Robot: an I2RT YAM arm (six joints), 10 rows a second.
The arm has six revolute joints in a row. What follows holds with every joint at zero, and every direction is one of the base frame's.
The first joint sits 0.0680 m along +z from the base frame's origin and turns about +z.
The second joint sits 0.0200 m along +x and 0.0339 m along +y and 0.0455 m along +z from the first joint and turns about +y.
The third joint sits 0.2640 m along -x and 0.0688 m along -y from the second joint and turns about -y.
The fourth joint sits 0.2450 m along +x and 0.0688 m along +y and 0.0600 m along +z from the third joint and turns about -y.
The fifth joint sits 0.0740 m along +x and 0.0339 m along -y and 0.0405 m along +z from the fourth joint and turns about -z.
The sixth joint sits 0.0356 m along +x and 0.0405 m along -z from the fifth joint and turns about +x.
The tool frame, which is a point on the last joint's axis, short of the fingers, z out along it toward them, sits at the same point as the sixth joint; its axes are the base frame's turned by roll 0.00, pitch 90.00 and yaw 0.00 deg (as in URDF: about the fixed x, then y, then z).
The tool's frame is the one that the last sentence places.
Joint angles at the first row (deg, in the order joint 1, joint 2, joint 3, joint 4, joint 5, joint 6):
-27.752 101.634 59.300 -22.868 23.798 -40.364
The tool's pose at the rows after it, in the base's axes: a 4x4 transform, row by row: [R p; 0 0 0 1], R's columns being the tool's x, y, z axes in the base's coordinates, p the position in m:
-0.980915, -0.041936, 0.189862, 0.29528; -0.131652, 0.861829, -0.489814, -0.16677; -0.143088, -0.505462, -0.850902, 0.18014; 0, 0, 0, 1
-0.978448, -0.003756, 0.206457, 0.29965; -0.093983, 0.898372, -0.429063, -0.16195; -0.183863, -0.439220, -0.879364, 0.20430; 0, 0, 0, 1
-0.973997, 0.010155, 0.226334, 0.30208; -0.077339, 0.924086, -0.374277, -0.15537; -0.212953, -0.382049, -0.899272, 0.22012; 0, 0, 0, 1
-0.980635, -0.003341, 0.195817, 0.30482; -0.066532, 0.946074, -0.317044, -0.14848; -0.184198, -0.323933, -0.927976, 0.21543; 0, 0, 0, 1
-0.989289, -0.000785, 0.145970, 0.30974; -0.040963, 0.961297, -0.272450, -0.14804; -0.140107, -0.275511, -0.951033, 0.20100; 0, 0, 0, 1
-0.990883, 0.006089, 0.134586, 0.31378; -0.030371, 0.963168, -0.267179, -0.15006; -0.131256, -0.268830, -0.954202, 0.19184; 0, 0, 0, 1
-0.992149, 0.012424, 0.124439, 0.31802; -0.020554, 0.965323, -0.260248, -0.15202; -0.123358, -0.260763, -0.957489, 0.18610; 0, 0, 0, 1
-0.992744, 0.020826, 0.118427, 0.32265; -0.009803, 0.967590, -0.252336, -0.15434; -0.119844, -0.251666, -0.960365, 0.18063; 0, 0, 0, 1
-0.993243, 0.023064, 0.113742, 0.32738; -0.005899, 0.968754, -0.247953, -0.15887; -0.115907, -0.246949, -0.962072, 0.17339; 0, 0, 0, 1
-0.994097, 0.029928, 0.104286, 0.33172; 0.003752, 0.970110, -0.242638, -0.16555; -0.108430, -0.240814, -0.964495, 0.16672; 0, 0, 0, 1
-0.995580, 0.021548, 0.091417, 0.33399; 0.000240, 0.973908, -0.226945, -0.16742; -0.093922, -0.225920, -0.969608, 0.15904; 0, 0, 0, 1
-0.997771, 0.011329, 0.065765, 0.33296; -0.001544, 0.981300, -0.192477, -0.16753; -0.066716, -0.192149, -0.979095, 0.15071; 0, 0, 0, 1
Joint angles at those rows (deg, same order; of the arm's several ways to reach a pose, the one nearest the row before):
-27.365 98.900 62.589 -28.856 20.349 -37.272
-26.647 97.829 67.621 -36.588 16.911 -33.125
-25.786 97.049 70.729 -41.501 13.801 -30.531
-24.731 98.387 71.792 -44.904 11.890 -28.752
-24.430 101.463 72.598 -46.656 10.818 -27.035
-24.459 103.222 72.685 -45.733 10.806 -26.476
-24.476 104.819 73.421 -45.600 10.679 -25.935
-24.535 106.440 74.275 -45.357 10.392 -25.352
-24.894 108.334 75.092 -44.584 10.197 -25.483
-25.566 110.407 76.374 -44.321 10.013 -25.607
-25.724 111.955 76.791 -44.270 9.484 -25.969
-25.919 113.238 76.788 -45.224 8.301 -26.241

